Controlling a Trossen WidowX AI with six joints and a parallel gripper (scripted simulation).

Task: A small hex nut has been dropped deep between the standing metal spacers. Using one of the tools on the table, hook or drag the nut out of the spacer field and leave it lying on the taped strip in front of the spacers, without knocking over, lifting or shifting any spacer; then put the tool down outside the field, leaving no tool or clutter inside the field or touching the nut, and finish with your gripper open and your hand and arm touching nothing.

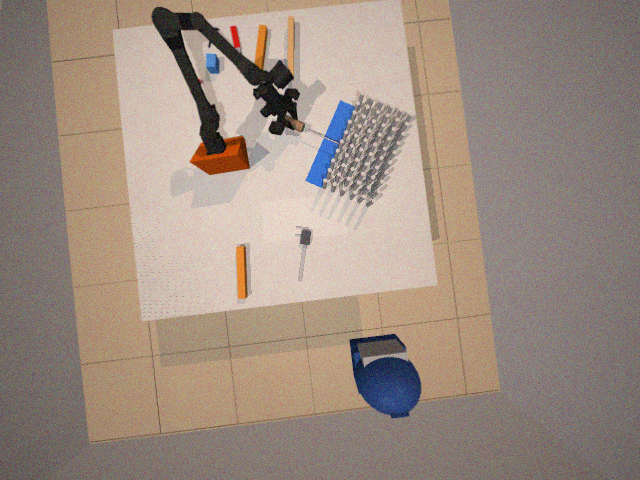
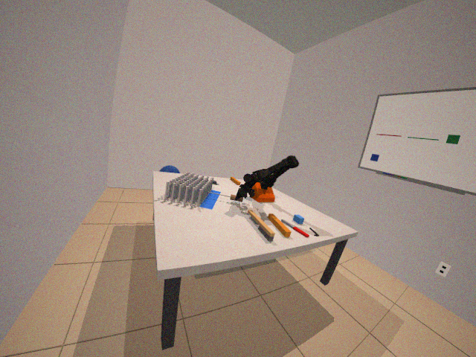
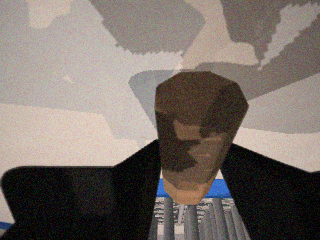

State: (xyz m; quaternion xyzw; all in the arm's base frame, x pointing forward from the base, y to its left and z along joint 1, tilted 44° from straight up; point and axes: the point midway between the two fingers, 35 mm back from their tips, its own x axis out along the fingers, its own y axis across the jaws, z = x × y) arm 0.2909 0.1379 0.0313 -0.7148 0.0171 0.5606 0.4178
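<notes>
Right now my gripper tip is 15 cm short of the blue taped strip, 8 cm to the left of it and 3 cm above it. From my gripper tip the other things lie so: blue block (33 cm behind, 31 cm to the left, 1 cm below); then red tool (22 cm behind, 38 cm to the left, 3 cm below); then thin hook tool (9 cm ahead, 5 cm to the right).
</notes>
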